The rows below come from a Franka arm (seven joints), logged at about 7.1 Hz.
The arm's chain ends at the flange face. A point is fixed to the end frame.
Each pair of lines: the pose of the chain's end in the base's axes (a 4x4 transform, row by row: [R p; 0 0 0 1], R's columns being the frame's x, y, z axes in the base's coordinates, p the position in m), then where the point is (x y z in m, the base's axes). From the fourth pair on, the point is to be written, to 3 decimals.
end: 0.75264 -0.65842 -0.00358 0.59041; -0.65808 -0.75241 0.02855 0.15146; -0.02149 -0.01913 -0.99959 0.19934; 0 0 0 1
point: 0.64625 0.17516 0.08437
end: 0.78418 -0.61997 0.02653 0.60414; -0.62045 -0.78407 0.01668 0.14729; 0.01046 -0.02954 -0.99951 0.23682; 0 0 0 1
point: 0.66235 0.17237 0.12333
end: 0.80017 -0.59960 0.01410 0.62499; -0.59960 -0.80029 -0.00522 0.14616; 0.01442 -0.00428 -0.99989 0.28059; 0 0 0 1
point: 0.68116 0.17016 0.16584
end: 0.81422 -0.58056 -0.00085 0.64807; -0.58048 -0.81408 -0.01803 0.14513; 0.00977 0.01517 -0.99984 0.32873; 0 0 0 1
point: 0.702 0.169 0.213
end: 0.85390 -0.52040 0.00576 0.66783; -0.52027 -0.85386 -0.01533 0.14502; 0.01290 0.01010 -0.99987 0.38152; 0 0 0 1
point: 0.720 0.173 0.266
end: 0.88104 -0.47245 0.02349 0.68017; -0.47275 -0.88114 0.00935 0.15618; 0.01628 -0.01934 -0.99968 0.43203; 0 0 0 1
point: 0.733 0.190 0.318
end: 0.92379 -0.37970 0.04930 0.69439; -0.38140 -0.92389 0.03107 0.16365; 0.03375 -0.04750 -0.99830 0.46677; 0 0 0 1
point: 0.747 0.205 0.355
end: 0.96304 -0.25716 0.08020 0.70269; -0.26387 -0.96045 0.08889 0.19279; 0.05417 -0.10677 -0.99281 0.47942; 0 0 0 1
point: 0.753 0.246 0.372
